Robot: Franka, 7 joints.
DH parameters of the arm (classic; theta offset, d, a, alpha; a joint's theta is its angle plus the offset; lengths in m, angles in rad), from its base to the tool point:
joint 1: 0 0.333 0 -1.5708
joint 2: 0 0 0 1.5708
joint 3: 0 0.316 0.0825 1.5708
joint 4: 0 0 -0.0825 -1.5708
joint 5: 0 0.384 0 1.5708
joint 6: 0 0 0.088 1.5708
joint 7: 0 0.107 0 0
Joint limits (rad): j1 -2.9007..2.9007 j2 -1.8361..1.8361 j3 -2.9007..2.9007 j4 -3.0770..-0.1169 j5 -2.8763..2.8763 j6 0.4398..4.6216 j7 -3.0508..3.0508
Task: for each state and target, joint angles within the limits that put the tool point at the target. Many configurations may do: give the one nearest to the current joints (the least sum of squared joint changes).
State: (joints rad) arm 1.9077 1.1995 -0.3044 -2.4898 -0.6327 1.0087 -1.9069
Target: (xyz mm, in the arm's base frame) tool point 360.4 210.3 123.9
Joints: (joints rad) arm 1.6201 1.1847 -0.7288 -2.0940 -0.8391 1.1631 -1.9069
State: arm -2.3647 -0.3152 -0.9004 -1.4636 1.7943 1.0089 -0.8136
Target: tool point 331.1 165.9 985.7
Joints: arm -2.8291 -0.9609 -0.5687 -0.8768 1.9480 0.9944 -0.8136
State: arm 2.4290 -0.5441 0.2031 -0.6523 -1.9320 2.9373 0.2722
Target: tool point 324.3 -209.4 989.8
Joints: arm 2.7601 -1.1147 -0.0667 -0.8700 -2.0934 3.4627 0.2722
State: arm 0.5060 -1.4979 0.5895 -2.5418 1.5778 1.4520 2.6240
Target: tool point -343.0 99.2 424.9
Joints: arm 1.2599 -1.7054 0.9383 -2.6274 1.4797 1.0327 2.6240
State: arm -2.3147 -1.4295 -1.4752 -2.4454 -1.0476 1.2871 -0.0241
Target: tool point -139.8 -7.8 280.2
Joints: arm -2.2706 -1.5885 -1.3314 -3.0607 -0.6024 1.0713 -0.0241
